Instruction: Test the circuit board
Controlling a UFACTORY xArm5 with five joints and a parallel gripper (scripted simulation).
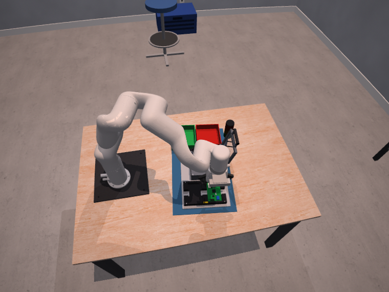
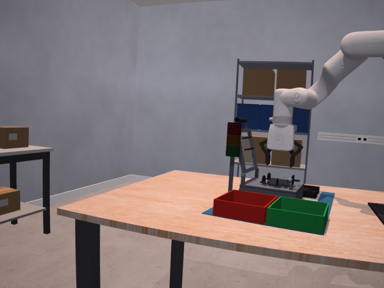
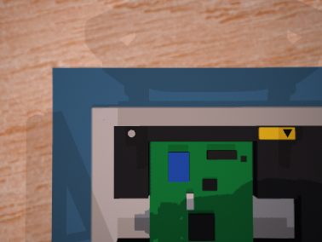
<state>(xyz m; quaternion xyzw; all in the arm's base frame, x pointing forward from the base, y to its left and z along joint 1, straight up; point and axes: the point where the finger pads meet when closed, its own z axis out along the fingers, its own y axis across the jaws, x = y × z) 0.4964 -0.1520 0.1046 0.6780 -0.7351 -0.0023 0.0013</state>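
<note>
My hand is 90 mm above the green circuit board. The rest, counted from my hand: red bin (40 mm ahead, 370 mm to the left, 100 mm below); then lid (100 mm ahead, 160 mm to the left, 70 mm above); then green bin (110 mm behind, 380 mm to the left, 100 mm below).
</note>
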